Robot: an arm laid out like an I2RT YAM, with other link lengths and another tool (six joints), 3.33 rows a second.
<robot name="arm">
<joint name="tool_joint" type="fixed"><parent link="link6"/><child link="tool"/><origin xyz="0.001 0.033 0.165" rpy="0 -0.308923 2.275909"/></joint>
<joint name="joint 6" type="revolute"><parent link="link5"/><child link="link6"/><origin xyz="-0.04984 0 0.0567" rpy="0 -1.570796 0"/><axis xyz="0 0 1"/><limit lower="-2.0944" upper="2.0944"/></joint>
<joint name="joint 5" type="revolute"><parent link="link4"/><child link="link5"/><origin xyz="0.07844 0.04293 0.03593" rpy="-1.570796 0 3.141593"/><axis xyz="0 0 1"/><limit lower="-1.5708" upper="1.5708"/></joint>
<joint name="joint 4" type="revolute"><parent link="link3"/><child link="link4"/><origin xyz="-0.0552 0.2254 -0.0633" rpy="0 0 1.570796"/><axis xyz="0 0 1"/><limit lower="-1.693" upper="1.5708"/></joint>
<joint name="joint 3" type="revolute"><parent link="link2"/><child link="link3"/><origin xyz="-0.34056 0 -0.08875" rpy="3.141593 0 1.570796"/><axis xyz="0 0 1"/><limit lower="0" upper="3.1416"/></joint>
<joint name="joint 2" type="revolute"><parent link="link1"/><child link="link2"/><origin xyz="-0.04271 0.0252 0.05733" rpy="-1.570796 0 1.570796"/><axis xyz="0 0 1"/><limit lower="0" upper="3.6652"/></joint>
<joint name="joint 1" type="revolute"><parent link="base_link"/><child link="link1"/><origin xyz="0 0 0.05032" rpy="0 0 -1.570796"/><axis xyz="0 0 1"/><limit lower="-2.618" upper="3.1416"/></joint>
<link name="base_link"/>
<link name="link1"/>
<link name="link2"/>
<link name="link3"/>
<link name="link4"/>
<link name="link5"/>
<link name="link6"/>
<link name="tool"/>
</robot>
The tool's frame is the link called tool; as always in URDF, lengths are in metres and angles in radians.
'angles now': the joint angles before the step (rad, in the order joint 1, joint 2, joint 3, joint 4, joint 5, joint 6). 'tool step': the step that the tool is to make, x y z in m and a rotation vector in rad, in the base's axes. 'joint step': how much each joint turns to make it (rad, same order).
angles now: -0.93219, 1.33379, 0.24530, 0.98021, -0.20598, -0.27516
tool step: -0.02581, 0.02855, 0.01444, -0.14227, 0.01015, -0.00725
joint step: 0.00023, -0.16733, -0.10304, 0.02532, 0.01337, -0.09412
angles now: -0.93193, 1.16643, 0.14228, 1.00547, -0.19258, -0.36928
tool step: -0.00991, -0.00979, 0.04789, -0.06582, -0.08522, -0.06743
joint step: 0.00039, -0.09672, 0.07455, -0.06330, 0.06878, 0.02705
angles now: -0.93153, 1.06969, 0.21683, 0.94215, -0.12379, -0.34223
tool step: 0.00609, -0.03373, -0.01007, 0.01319, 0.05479, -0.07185
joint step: -0.00049, 0.12134, 0.05098, 0.02343, 0.06883, -0.04088
